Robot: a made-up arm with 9 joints.
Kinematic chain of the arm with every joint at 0, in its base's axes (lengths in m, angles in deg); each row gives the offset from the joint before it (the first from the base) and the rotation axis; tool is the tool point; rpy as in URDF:
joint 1: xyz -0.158 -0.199 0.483 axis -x
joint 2: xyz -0.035 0 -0.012 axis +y
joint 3: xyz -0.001 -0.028 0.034 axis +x
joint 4: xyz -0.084 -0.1 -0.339 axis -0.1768 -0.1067 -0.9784
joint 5: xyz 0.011 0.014 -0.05 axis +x
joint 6: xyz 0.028 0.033 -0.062 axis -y
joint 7: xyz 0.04 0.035 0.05 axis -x
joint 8: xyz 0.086 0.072 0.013 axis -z
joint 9: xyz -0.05 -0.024 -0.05 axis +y
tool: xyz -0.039 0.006 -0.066 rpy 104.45 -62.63 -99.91
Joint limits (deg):
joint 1: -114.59..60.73
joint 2: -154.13..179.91
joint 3: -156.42..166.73
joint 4: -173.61..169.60
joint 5: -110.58..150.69
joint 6: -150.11..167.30
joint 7: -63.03..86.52
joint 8: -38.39..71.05
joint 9: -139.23..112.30
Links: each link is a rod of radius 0.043 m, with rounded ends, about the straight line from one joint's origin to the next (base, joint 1, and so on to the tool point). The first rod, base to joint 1, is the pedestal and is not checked.
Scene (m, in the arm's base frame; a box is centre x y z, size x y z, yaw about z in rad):
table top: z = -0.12
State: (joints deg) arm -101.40 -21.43 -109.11 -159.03 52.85 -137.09 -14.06 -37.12 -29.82
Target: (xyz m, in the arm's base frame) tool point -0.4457 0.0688 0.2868
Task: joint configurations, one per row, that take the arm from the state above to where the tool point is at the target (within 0.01 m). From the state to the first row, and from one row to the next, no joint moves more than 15 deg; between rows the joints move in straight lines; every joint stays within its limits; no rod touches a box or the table.
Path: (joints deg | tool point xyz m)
1: -104.70 -35.79 -102.87 -149.66 56.02 -134.98 -19.30 -33.32 -27.58 | -0.4943 -0.3435 0.1740
2: -108.00 -50.15 -96.63 -140.28 59.19 -132.86 -24.54 -29.51 -25.34 | -0.5311 -0.1949 0.1932
3: -111.29 -64.51 -90.39 -130.91 62.36 -130.75 -29.78 -25.71 -23.10 | -0.5137 -0.0497 0.2335
4: -114.59 -78.88 -84.15 -121.53 65.53 -128.64 -35.02 -21.90 -20.87 | -0.4457 0.0688 0.2868

